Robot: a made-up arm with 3 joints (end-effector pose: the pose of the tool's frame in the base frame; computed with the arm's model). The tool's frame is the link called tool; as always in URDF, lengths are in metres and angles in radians. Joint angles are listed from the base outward.
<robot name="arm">
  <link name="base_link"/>
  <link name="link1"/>
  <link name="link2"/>
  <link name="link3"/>
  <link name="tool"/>
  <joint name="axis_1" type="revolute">
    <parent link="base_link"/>
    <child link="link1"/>
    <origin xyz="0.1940 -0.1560 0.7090" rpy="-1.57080 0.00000 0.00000"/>
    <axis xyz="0 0 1"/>
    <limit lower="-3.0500" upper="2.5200"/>
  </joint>
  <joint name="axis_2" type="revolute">
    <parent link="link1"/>
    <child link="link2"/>
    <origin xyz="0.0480 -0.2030 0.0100" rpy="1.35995 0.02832 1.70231"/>
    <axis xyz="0 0 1"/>
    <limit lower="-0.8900" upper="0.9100"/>
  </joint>
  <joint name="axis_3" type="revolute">
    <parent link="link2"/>
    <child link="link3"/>
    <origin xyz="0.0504 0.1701 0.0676" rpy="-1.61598 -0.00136 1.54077"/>
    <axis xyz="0 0 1"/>
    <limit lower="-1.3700" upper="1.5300"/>
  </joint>
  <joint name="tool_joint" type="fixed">
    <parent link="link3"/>
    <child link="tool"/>
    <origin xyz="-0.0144 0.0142 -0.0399" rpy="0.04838 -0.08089 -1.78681"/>
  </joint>
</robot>
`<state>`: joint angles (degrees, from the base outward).
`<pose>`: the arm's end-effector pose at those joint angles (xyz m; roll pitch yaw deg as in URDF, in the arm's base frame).
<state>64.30 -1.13 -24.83</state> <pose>0.3089 0.0183 0.7079 -41.36 53.33 -43.98</pose>
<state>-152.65 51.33 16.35</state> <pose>0.0060 0.0293 0.5180 -123.01 -27.02 169.64</pose>
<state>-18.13 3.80 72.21</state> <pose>0.2353 0.0213 0.8426 -9.14 -9.35 73.36</pose>
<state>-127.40 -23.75 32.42</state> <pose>0.1084 -0.0383 0.7332 -157.48 -48.63 124.29</pose>
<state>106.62 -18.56 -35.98</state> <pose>0.2357 -0.0145 0.6437 -111.31 60.06 -87.24</pose>
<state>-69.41 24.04 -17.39</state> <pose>0.0472 0.0427 0.8251 49.63 -53.36 -31.89</pose>
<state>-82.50 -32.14 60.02</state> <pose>0.1660 -0.0576 0.7968 -85.77 -24.01 59.66</pose>
